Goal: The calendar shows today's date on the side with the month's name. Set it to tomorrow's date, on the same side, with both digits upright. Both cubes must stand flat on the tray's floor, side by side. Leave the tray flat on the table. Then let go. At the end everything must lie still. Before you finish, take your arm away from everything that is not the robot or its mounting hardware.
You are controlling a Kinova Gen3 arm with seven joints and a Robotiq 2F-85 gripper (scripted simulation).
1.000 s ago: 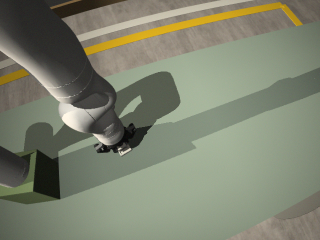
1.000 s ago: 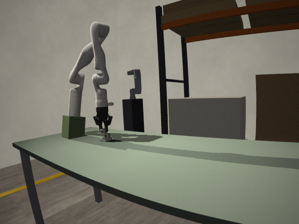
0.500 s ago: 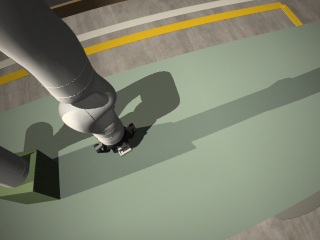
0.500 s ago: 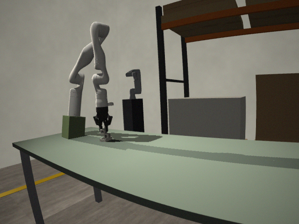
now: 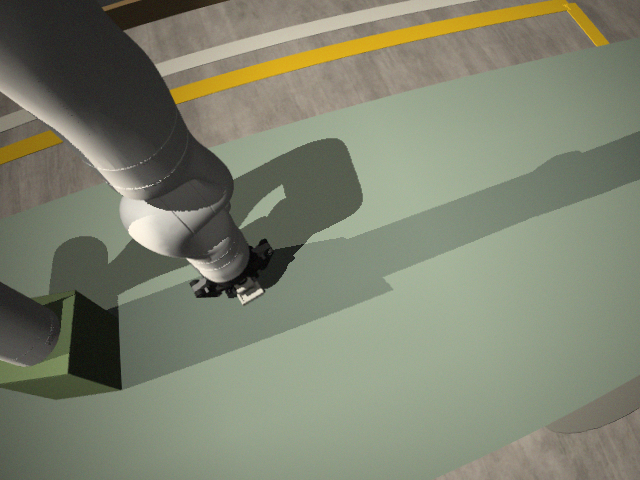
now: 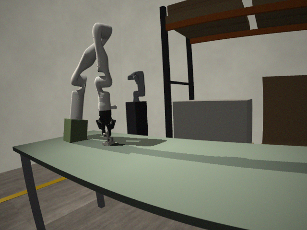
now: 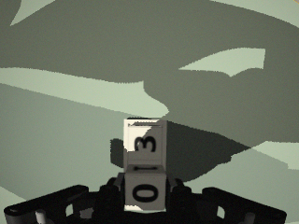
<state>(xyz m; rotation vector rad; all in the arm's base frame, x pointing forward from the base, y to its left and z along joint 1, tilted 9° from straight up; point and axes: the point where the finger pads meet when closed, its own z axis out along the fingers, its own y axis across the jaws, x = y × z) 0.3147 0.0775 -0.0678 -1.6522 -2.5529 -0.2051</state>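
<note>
The white tray is 1 cm behind my hand, 1 cm to the left of it and 6 cm below it. From my hand the other things lie so: white cube (1 cm below).
</note>
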